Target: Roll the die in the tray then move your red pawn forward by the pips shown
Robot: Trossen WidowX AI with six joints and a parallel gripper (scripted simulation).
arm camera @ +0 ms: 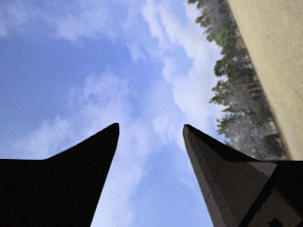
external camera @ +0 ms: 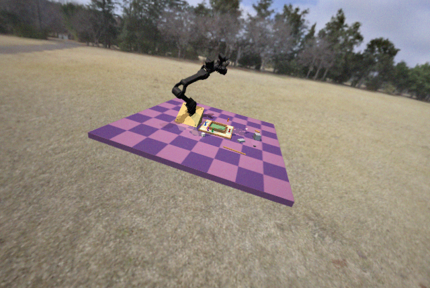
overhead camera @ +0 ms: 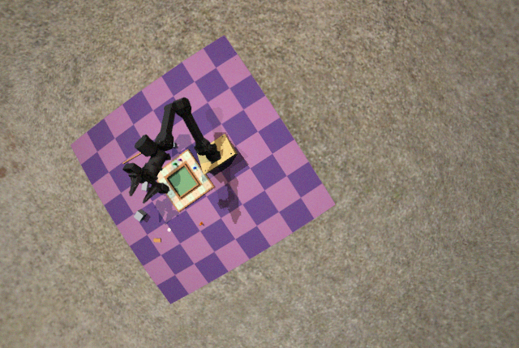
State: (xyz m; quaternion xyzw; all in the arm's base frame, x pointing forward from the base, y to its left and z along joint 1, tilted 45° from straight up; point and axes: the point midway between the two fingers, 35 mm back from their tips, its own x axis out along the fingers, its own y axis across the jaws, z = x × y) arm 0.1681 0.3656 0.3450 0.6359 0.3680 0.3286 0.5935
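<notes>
Now: gripper tip 59 cm above the white die, 24 cm to the left of it and 2 cm past it. The rest, counted from my gripper tip: green tray: 60 cm below, 3 cm ahead, 1 cm to the right.
</notes>
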